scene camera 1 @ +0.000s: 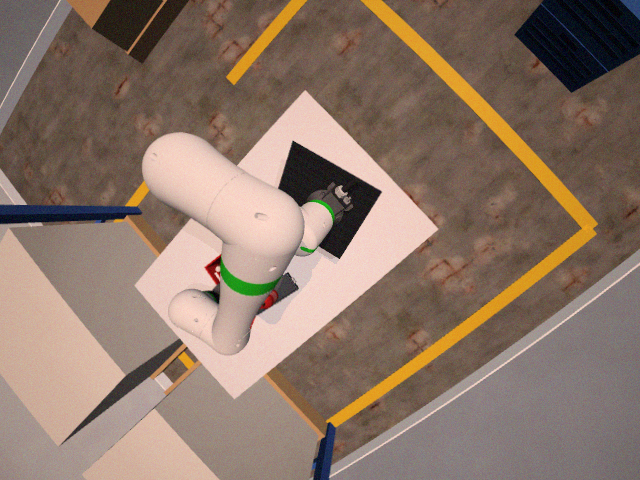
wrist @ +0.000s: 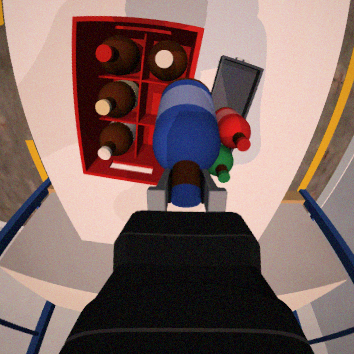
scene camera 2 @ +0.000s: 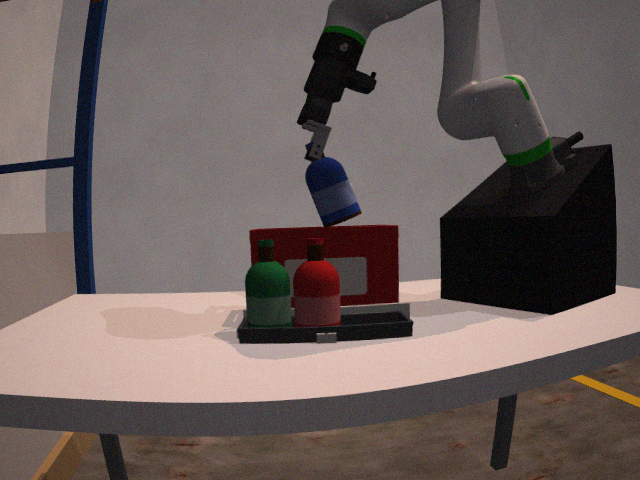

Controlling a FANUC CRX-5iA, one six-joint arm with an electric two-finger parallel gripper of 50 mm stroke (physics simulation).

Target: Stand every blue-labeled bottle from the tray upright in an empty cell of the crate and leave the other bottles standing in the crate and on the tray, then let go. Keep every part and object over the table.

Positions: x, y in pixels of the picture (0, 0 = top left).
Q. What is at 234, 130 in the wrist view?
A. A red bottle.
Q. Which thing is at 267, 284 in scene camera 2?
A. A green bottle.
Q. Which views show the blue bottle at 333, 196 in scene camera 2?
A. The wrist view and scene camera 2 only.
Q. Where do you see a red bottle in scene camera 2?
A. At 316, 284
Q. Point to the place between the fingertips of my gripper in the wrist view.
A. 185, 178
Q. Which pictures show my gripper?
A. The wrist view and scene camera 2 only.
